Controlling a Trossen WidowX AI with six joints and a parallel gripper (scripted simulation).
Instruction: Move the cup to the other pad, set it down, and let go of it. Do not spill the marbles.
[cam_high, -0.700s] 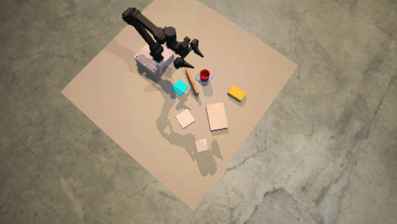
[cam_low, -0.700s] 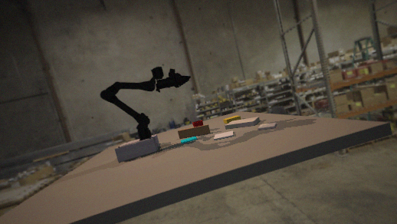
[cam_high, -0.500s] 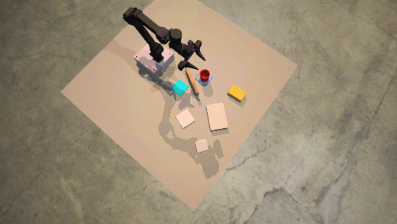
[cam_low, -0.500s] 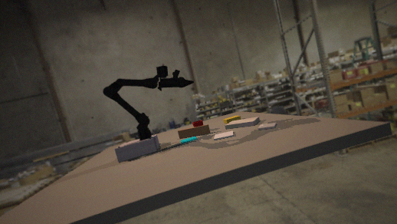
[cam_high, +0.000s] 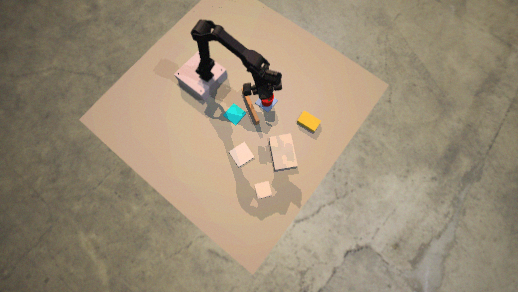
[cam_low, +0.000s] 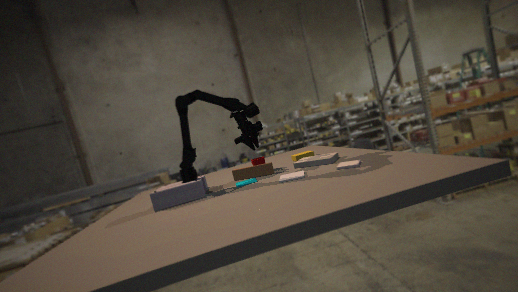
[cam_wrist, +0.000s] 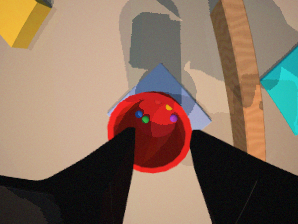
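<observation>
Now: the red cup 2 cm to the left of my gripper tip and 9 cm below it. Also, from my gripper tip: wooden bar: 6 cm behind, 6 cm to the right, 11 cm below; light blue pad: 1 cm behind, 3 cm to the left, 13 cm below; cyan pad: 11 cm behind, 14 cm to the right, 13 cm below.
</observation>
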